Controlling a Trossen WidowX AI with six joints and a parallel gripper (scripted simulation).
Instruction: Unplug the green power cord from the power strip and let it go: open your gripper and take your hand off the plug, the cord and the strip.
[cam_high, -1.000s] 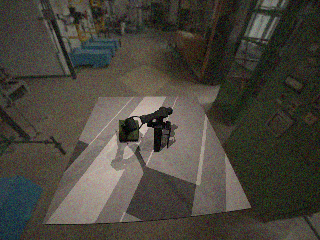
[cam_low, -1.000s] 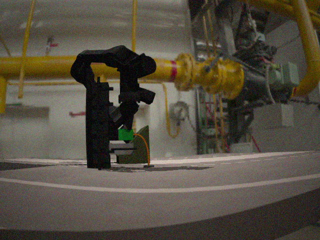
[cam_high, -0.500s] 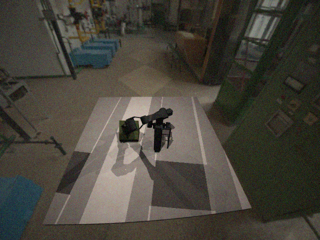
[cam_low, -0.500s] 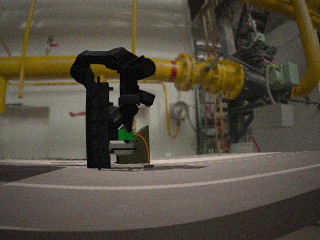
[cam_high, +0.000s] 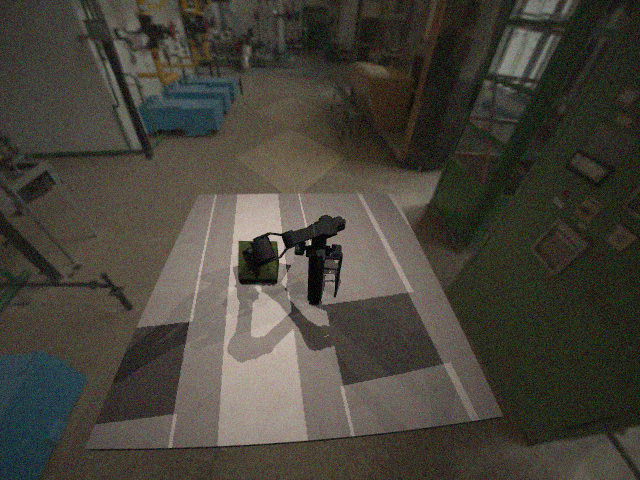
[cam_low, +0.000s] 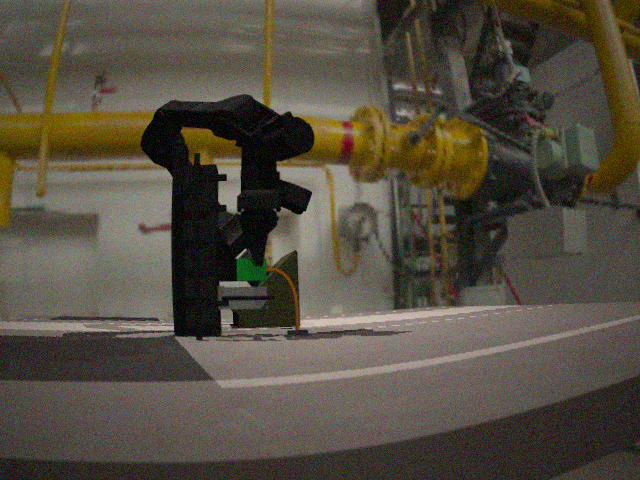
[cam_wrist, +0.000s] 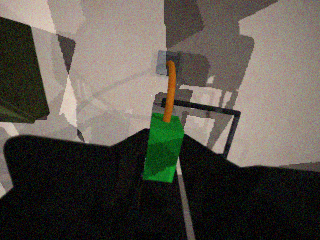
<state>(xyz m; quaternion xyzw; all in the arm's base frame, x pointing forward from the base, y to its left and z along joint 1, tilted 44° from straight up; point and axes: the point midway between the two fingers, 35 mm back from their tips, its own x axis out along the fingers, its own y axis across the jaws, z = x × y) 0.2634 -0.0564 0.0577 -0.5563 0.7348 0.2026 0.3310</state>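
The green plug is 3 cm to the right of my gripper tip.
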